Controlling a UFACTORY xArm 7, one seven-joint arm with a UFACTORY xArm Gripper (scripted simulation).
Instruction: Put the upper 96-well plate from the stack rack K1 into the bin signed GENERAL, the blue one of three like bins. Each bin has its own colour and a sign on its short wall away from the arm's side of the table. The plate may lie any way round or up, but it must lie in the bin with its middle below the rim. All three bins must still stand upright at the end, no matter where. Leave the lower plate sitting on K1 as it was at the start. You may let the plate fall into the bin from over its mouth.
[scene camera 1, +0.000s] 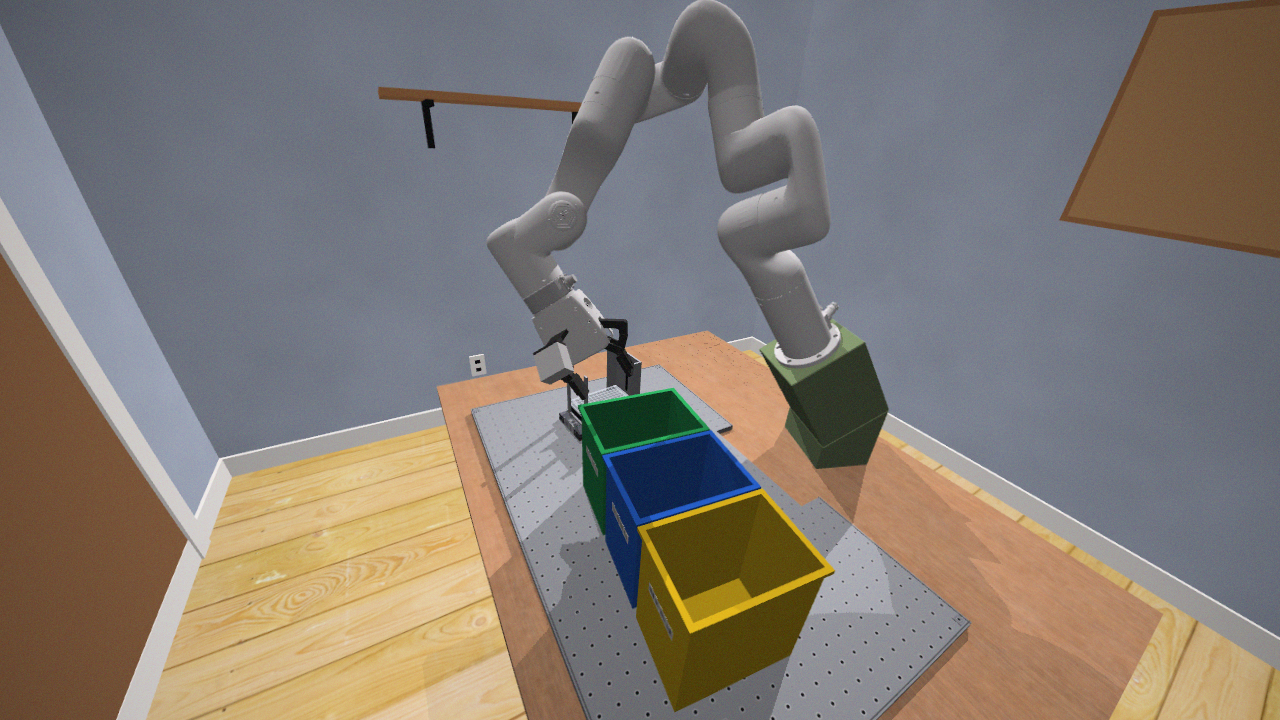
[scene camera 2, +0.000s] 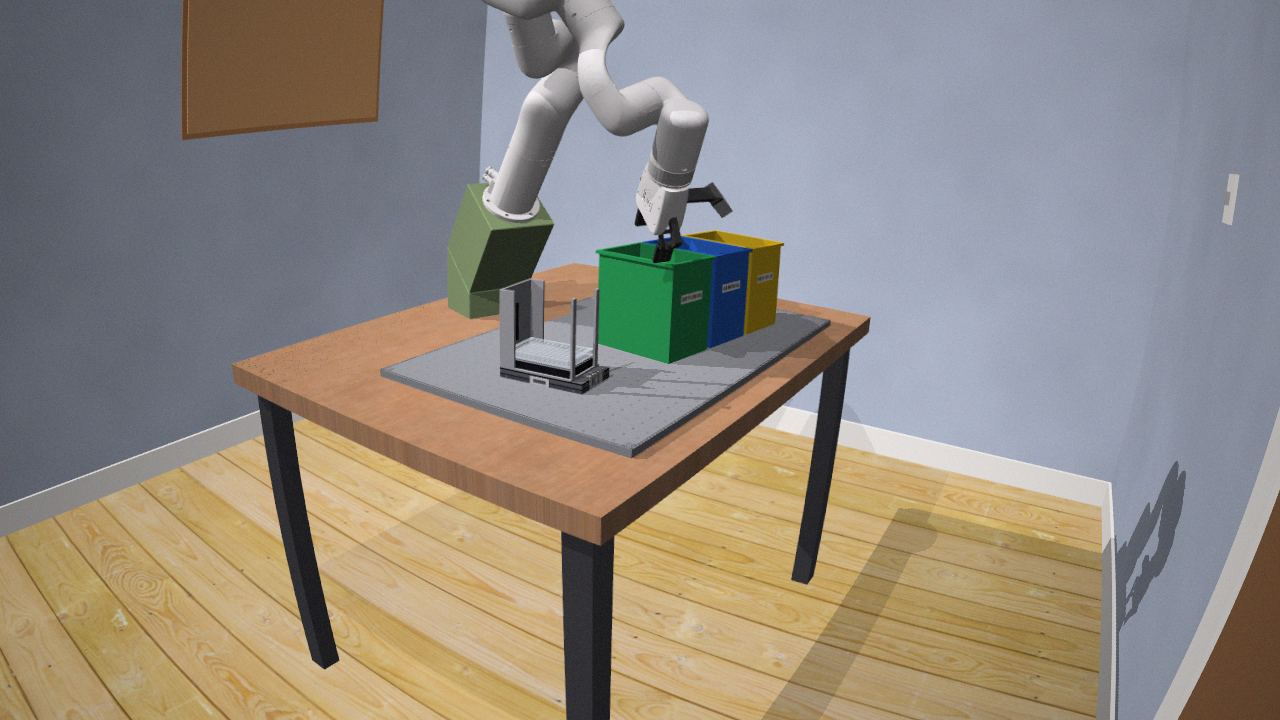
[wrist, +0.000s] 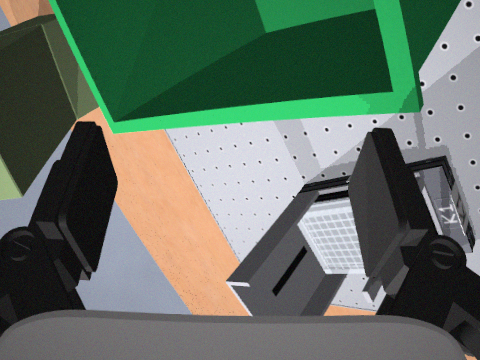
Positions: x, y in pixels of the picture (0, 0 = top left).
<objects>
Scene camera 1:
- my gripper: 608, 384
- green bin: 618, 424
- yellow bin: 720, 555
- blue bin: 654, 478
</objects>
